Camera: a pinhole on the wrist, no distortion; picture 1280 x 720 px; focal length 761.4 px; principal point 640.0 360.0 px. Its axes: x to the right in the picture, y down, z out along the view. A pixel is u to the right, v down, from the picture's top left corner.
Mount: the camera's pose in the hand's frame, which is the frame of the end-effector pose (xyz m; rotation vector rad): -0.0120 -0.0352 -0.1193 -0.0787 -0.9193 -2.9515
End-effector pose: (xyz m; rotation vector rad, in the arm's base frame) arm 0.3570 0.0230 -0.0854 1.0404 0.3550 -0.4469
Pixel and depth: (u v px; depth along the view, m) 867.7 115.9 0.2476
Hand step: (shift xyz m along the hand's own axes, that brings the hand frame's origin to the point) -0.0824 0.1684 0.0440
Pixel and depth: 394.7 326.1 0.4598
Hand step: 0.1501 0.2477 0.2377
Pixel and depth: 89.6 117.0 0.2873
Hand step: 0.1992 0.2101 0.0519
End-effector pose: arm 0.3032 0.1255 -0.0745 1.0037 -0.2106 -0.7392
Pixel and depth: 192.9 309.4 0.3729
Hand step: 0.2175 0.2041 0.1594
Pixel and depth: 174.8 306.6 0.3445
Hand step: 0.2081 0.1872 0.1369
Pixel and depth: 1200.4 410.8 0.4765
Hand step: -0.3437 0.1983 0.3126
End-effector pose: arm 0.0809 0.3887 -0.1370 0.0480 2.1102 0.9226
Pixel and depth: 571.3 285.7 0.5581
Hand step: 0.0538 0.3284 0.3055
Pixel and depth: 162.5 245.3 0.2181
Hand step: 0.1298 0.1201 0.0328
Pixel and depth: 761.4 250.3 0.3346
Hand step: -0.0569 0.1929 0.1319
